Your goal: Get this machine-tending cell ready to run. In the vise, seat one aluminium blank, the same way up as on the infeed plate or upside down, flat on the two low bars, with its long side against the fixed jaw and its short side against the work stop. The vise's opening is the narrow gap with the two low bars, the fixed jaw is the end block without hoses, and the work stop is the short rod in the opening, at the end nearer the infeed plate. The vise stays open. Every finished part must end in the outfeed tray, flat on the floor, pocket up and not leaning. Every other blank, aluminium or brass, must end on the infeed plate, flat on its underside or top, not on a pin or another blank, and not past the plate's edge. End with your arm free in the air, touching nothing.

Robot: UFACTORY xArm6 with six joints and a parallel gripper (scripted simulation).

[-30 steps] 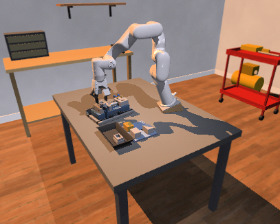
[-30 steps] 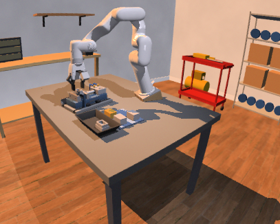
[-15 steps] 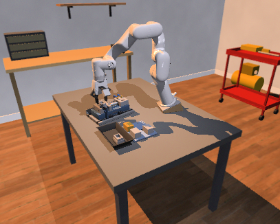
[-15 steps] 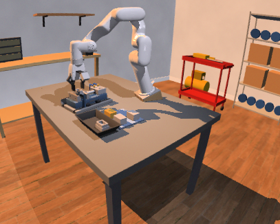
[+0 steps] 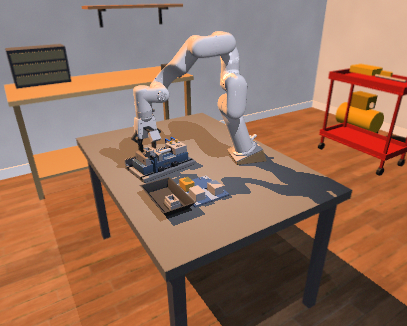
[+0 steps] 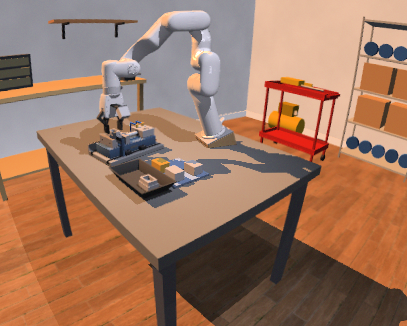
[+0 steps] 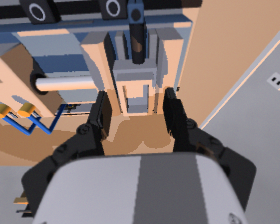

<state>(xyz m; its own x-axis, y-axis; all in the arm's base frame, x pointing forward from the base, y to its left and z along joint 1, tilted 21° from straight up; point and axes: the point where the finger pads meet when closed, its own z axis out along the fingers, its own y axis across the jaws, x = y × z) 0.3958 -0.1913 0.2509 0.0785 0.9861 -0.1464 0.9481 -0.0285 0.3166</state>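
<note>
Right now the work stop rod is 10 mm ahead of my hand, 50 mm to the left of it and 40 mm below it. The rest, counted from my hand: brass blank (10 mm behind, 260 mm to the left, 100 mm below); vise (70 mm behind, 10 mm to the left, 90 mm below); white cylinder rod (90 mm behind, 10 mm to the left, 50 mm below).
</note>
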